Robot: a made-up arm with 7 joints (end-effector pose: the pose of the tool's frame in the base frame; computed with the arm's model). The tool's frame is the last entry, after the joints.
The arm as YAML. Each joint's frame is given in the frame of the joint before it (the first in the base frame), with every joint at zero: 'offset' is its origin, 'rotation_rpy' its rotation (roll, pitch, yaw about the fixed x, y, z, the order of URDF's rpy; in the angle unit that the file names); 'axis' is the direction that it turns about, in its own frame. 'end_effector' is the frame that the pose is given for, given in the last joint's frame.
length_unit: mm
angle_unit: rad
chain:
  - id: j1
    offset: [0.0, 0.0, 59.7]
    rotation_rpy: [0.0, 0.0, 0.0]
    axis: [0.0, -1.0, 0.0]
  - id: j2
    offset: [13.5, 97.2, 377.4]
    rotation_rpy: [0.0, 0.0, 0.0]
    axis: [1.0, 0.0, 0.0]
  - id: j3
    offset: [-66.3, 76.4, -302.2]
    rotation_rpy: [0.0, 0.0, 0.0]
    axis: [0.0, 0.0, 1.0]
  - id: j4
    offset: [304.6, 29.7, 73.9]
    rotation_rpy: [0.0, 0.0, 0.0]
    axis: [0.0, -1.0, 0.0]
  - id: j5
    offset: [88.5, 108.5, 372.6]
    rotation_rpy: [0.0, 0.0, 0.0]
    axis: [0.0, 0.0, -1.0]
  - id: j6
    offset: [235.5, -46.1, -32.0]
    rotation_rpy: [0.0, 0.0, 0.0]
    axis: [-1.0, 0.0, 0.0]
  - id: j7
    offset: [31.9, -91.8, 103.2]
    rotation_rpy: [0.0, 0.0, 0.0]
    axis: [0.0, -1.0, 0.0]
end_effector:
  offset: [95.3, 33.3, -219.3]
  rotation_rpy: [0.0, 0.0, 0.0]
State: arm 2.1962 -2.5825 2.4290 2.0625 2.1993 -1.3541 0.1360
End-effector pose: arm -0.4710 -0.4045 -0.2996 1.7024 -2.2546 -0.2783
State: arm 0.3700 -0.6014 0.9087 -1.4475 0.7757 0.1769 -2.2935
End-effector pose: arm 0.4751 0.6022 -0.0213 0.3977 -2.0002 2.1924
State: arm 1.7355 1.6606 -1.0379 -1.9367 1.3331 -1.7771 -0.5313
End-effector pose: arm -0.0547 0.6934 0.1977 1.4759 1.4294 -0.0844
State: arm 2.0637 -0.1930 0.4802 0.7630 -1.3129 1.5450 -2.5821
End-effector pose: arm -0.1990 0.3815 -0.2728 0.2771 -1.5655 -1.5808
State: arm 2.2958 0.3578 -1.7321 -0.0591 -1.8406 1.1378 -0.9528
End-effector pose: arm -0.3464 -0.4098 -0.0096 -0.0367 -1.3640 -0.7872
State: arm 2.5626 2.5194 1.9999 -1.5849 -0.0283 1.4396 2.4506
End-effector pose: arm -0.0531 0.0091 -1.3858 0.6680 -0.4038 -0.2177
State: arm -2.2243 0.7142 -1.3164 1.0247 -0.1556 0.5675 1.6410
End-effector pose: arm 0.5064 -0.2424 -0.5830 -1.0257 0.4655 1.0375
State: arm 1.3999 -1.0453 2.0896 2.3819 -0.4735 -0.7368 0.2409
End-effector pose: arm -0.5787 -0.0917 -0.0571 0.4447 -0.7268 2.9224
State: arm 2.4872 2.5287 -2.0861 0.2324 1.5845 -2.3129 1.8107
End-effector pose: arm 0.0052 0.1011 -0.6114 -0.5219 0.5093 2.7995
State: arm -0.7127 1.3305 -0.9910 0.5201 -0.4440 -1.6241 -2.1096
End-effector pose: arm 0.2245 -0.0549 0.1309 2.2807 0.5813 1.1050
